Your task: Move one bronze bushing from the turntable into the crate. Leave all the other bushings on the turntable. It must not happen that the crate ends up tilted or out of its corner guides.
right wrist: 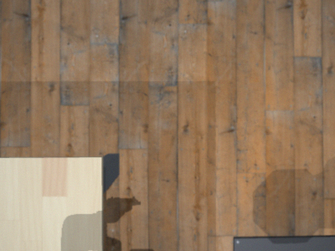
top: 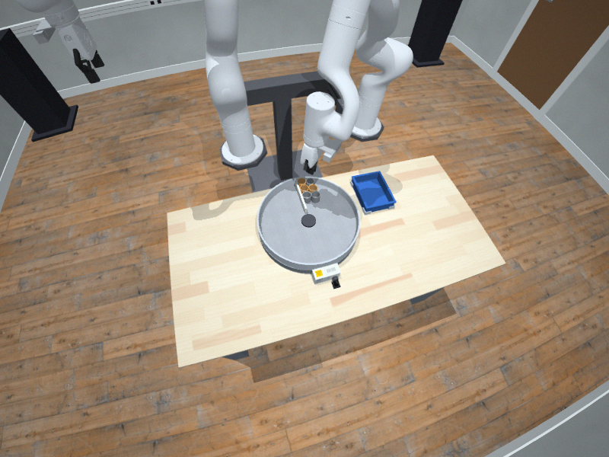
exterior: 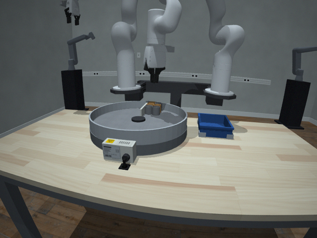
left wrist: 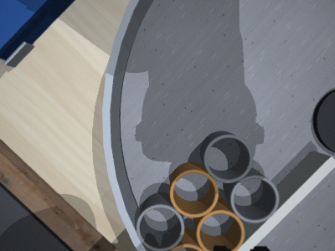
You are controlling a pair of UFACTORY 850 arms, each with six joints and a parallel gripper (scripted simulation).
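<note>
The blue crate is 60 mm ahead of my left hand, 290 mm to the left of it and 200 mm below it. Round my left hand: grey turntable (130 mm ahead, 50 mm to the right, 170 mm below).
</note>
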